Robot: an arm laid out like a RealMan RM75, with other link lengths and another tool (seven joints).
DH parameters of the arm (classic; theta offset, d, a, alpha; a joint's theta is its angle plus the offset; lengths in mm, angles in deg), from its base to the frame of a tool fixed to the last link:
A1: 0 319.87 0 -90
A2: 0 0 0 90
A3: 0 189.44 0 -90
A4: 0 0 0 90
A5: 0 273 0 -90
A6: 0 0 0 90
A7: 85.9 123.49 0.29 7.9
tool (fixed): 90 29.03 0 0
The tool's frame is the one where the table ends.
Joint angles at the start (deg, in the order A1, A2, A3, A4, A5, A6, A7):
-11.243, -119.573, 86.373, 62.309, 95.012, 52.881, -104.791
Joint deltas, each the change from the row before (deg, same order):
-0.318, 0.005, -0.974, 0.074, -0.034, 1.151, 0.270
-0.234, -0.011, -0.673, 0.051, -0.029, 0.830, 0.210
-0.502, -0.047, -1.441, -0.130, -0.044, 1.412, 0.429
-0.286, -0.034, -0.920, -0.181, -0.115, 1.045, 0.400
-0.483, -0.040, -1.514, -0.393, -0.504, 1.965, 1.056
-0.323, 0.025, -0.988, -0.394, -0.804, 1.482, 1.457
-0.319, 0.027, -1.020, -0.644, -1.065, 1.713, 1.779
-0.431, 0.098, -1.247, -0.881, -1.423, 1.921, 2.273
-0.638, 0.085, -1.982, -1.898, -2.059, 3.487, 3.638
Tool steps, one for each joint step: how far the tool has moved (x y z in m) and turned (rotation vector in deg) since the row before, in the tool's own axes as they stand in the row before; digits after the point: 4 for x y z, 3 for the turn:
-0.0038, 0.0006, -0.0019, 0.578, -0.355, 0.168
-0.0027, 0.0002, -0.0012, 0.455, -0.252, 0.138
-0.0045, 0.0015, -0.0026, 0.594, -0.528, 0.139
-0.0022, 0.0006, -0.0018, 0.514, -0.312, 0.041
-0.0036, 0.0003, -0.0031, 1.178, -0.675, 0.211
-0.0026, -0.0004, -0.0022, 1.098, -0.727, 0.563
-0.0017, -0.0007, -0.0025, 1.323, -0.854, 0.531
-0.0025, -0.0003, -0.0032, 1.436, -1.234, 0.759
-0.0008, -0.0014, -0.0055, 2.545, -1.806, 0.875

